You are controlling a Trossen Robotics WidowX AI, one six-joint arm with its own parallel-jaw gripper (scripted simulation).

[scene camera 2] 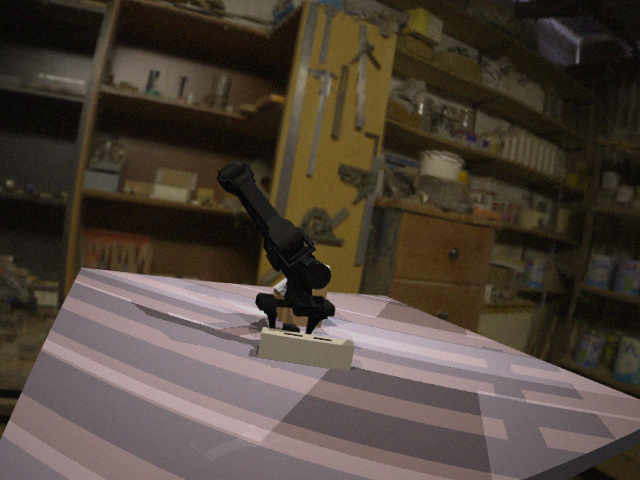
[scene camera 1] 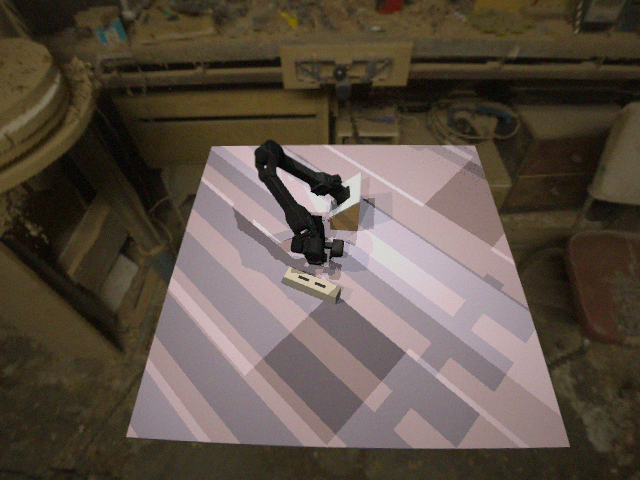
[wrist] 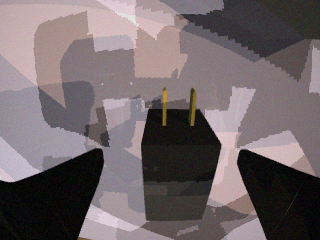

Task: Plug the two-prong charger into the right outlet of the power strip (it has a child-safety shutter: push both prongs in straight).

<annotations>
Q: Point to a black two-prong charger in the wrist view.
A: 180,151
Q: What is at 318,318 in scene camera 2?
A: The gripper.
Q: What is the gripper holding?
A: Nothing.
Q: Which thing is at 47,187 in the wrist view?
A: The gripper.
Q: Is the gripper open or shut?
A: Open.
</annotations>
